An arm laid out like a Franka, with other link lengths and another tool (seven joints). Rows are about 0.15 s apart.
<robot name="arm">
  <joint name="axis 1" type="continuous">
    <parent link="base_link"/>
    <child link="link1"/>
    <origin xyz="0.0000 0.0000 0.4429" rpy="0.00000 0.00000 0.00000"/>
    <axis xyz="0 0 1"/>
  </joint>
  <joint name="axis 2" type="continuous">
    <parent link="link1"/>
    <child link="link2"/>
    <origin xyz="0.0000 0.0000 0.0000" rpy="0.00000 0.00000 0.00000"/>
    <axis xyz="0 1 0"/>
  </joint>
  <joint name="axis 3" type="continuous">
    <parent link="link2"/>
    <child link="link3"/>
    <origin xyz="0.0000 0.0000 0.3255" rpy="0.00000 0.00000 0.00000"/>
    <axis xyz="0 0 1"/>
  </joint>
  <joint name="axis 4" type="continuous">
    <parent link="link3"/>
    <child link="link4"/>
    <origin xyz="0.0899 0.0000 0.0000" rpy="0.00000 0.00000 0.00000"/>
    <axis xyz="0 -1 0"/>
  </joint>
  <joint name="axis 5" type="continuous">
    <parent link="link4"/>
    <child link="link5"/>
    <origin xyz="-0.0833 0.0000 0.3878" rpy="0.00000 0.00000 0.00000"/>
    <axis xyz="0 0 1"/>
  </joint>
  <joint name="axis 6" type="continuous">
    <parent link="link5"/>
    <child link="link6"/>
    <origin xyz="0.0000 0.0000 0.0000" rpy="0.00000 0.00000 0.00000"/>
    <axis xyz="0 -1 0"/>
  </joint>
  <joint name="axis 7" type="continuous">
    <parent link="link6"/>
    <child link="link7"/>
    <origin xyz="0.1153 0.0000 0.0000" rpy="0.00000 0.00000 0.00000"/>
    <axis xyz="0 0 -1"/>
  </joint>
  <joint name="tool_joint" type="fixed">
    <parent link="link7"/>
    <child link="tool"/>
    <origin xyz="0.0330 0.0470 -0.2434" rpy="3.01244 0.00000 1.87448"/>
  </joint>
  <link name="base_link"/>
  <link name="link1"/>
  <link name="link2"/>
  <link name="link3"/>
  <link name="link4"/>
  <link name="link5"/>
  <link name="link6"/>
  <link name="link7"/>
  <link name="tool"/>
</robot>
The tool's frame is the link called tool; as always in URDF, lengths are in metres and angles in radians. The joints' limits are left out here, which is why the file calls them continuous.
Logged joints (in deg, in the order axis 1, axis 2, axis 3, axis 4, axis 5, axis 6, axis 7), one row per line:
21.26 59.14 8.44 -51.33 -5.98 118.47 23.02
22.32 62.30 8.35 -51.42 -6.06 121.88 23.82
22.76 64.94 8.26 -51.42 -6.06 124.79 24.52
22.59 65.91 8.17 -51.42 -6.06 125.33 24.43
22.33 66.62 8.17 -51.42 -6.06 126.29 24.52
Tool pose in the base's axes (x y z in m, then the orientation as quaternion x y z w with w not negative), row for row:
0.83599 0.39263 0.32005 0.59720 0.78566 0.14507 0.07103
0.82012 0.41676 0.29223 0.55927 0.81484 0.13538 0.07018
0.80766 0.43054 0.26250 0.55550 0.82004 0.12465 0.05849
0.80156 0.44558 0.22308 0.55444 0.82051 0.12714 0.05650
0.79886 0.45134 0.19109 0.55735 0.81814 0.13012 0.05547
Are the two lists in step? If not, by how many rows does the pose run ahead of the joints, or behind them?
The pose runs 2 rows behind the joints: the pose in row i belongs to the joints in row i - 2.
